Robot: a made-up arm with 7 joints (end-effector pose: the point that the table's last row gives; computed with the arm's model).
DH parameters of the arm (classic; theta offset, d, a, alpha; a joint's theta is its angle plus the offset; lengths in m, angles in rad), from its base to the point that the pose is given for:
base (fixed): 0 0 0 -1.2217
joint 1: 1.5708 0 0 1.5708
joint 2: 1.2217 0 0 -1.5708
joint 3: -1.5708 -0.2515 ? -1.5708
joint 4: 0 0 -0.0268 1.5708
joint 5: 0 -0.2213 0 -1.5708
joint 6: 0 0 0 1.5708
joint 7: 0 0 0 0
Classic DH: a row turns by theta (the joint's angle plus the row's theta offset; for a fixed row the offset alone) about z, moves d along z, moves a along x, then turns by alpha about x.
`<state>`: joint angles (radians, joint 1 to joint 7).
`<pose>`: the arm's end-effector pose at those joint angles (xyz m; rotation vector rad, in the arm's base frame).
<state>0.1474 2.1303 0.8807 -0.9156 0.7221 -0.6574 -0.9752</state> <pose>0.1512 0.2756 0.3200 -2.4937 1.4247 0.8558</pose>
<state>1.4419 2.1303 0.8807 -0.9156 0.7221 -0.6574 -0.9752</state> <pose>0.2399 0.3767 0.0422 1.6132 -0.6686 -1.9202</pose>
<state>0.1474 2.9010 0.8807 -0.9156 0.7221 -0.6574 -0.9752</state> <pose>0.1795 -0.0357 0.4095 -1.8174 0.9643 1.1538</pose>
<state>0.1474 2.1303 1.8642 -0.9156 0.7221 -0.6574 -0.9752</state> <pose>-0.0153 0.2485 0.3732 -1.9213 1.5833 -0.2804</pose>
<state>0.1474 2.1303 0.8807 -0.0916 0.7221 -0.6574 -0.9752</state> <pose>0.0307 0.3942 0.2629 2.6992 -0.8223 -0.0790</pose>
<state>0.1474 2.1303 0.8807 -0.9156 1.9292 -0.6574 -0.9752</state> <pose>0.1512 0.2756 0.3200 1.6453 -2.5673 0.1943</pose>
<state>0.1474 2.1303 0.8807 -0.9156 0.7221 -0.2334 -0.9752</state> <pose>0.1512 0.2756 0.3200 2.4921 -1.2276 -0.7644</pose>
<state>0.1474 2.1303 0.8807 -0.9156 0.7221 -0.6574 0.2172</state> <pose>0.1512 0.2756 0.3200 1.2431 -2.5373 -0.8168</pose>
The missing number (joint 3, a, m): 0.0282
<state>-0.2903 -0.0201 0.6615 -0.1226 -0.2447 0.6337 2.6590</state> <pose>0.1501 -0.0006 -0.4509 0.3169 0.2699 2.9286</pose>
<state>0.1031 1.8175 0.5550 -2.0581 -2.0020 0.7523 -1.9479</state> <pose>0.2107 0.1432 0.1427 -1.4082 -1.8606 -0.7129</pose>
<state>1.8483 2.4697 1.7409 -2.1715 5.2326 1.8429 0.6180</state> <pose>0.2677 0.0222 -0.0308 1.8607 -1.8868 -0.1920</pose>
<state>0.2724 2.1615 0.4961 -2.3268 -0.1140 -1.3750 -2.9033</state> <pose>0.2093 0.0623 0.0980 -0.7308 0.4994 -0.3313</pose>
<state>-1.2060 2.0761 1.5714 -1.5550 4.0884 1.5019 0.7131</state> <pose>-0.2708 0.1898 0.1790 -0.4778 -0.1534 -2.1032</pose>
